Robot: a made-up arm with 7 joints. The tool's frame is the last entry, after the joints.
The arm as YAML. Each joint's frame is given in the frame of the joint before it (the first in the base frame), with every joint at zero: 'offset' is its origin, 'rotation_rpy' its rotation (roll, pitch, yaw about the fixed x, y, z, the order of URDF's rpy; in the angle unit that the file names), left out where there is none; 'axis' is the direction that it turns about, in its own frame. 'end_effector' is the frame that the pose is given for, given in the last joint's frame.
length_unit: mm
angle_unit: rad
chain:
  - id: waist
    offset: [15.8, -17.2, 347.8]
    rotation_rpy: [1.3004, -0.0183, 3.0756]
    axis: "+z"
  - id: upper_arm
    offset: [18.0, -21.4, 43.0]
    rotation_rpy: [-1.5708, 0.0, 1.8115]
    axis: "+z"
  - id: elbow
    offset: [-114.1, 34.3, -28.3]
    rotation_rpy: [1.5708, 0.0, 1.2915]
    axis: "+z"
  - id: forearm
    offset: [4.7, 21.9, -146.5]
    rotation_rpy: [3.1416, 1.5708, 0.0]
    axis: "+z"
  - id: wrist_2
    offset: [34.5, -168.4, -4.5]
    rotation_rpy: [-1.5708, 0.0, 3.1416]
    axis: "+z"
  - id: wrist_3
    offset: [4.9, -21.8, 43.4]
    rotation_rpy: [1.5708, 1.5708, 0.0]
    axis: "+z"
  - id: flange
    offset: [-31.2, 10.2, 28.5]
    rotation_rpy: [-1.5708, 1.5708, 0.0]
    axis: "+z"
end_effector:
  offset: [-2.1, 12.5, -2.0]
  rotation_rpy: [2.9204, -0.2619, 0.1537]
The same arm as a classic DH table. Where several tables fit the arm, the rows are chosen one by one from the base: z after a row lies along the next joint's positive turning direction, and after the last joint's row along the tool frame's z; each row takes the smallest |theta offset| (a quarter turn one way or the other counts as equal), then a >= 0, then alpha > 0; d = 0 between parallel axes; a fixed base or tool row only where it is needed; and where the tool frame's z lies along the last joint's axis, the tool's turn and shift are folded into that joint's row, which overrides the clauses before.
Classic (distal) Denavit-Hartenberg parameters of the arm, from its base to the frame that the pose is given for. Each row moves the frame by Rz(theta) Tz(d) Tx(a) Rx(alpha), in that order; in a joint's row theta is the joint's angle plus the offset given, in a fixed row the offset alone. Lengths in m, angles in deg.
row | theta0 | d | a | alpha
base (fixed) | -4.07 | 0.3522 | 0.0170 | -74.51
waist | -75.12 | 0.0264 | -0.0251 | -90.00
upper_arm | 73.99 | -0.0407 | 0.0015 | 90.00
elbow | 90.00 | -0.2656 | 0.0219 | -90.00
forearm | 90.00 | -0.0092 | 0.0345 | 90.00
wrist_2 | 0.00 | 0.2118 | -0.0049 | -90.00
wrist_3 | -90.00 | 0.0503 | 0.0312 | 90.00
flange | -32.17 | -0.0156 | 0.0095 | 160.45
tool (fixed) | 50.70 | -0.0252 | 0.0000 | 0.00

